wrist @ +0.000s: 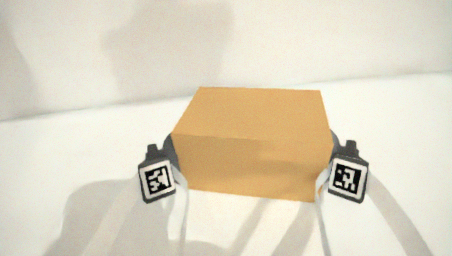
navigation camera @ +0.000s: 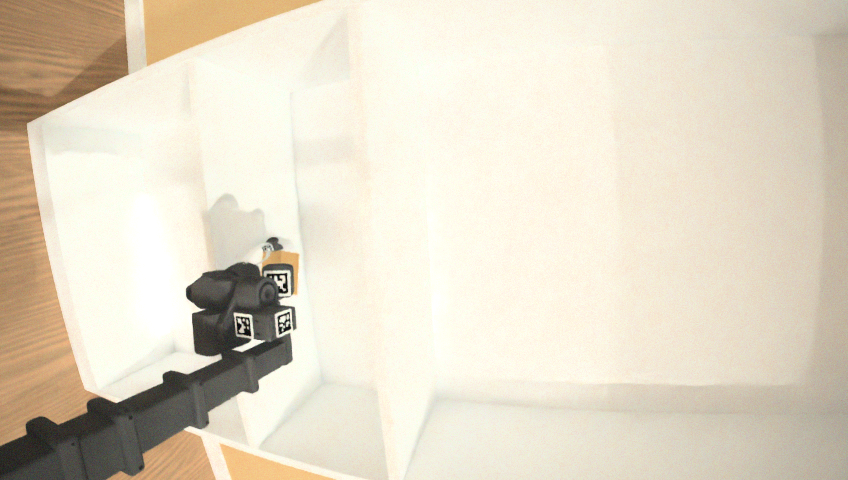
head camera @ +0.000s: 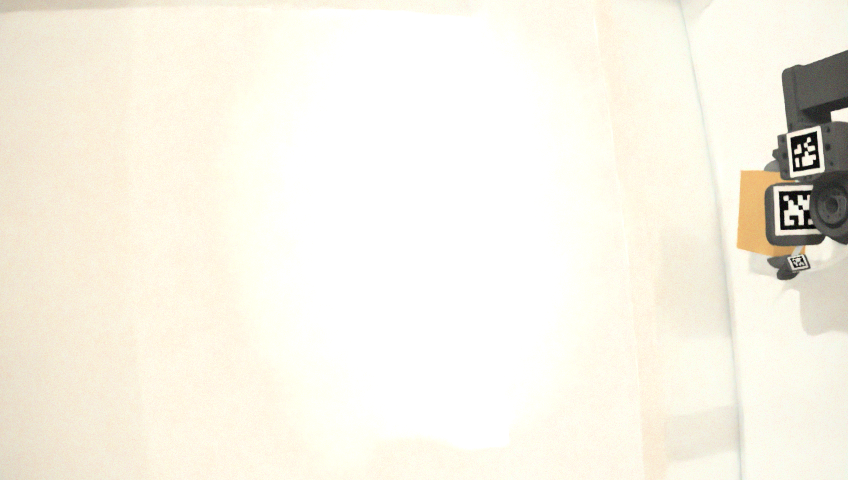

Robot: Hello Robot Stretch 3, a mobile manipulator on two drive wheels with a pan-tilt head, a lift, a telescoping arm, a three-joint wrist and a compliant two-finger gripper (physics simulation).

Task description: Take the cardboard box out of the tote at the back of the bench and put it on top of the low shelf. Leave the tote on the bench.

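Frame: origin at the robot's base, x ahead, y up, z right, level; metres.
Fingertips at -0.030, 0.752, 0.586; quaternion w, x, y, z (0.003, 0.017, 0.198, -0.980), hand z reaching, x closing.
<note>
A point is followed by its place in that frame, as x, y, z.
The cardboard box (head camera: 751, 208) @(-0.037, 0.791, 0.586) (navigation camera: 288, 259) @(-0.003, 0.791, 0.577) (wrist: 255, 112) is plain orange-brown. My gripper (head camera: 778, 218) @(-0.030, 0.752, 0.586) (navigation camera: 284, 276) @(-0.030, 0.752, 0.586) (wrist: 248, 147) @(-0.030, 0.752, 0.586) is shut on it, with one finger pressed on each side. The box sits level between the fingertips, over a broad white face of the white shelf unit (head camera: 773, 386) @(0.174, 0.740, 0.610) (navigation camera: 255, 118) @(0.293, 0.740, 0.543) (wrist: 75, 150). Shadows of the fingers fall on this face. I cannot tell whether the underside of the box touches it. In the head and navigation views the wrist covers part of the box. The tote and the bench do not show in any view.
The dark telescoping arm (navigation camera: 154, 416) @(-0.095, 0.960, 0.178) reaches in from the lower left of the navigation view. Upright white panels (navigation camera: 395, 297) @(-0.053, 1.060, 0.501) stand to the right of the gripper. Tan surfaces (navigation camera: 208, 23) @(0.686, 0.407, 0.676) (navigation camera: 267, 466) @(-0.854, 0.341, 0.878) lie beyond the unit's edges. A wood-grain surface (navigation camera: 17, 267) @(-0.015, 0.001, 0.363) is at the far left.
</note>
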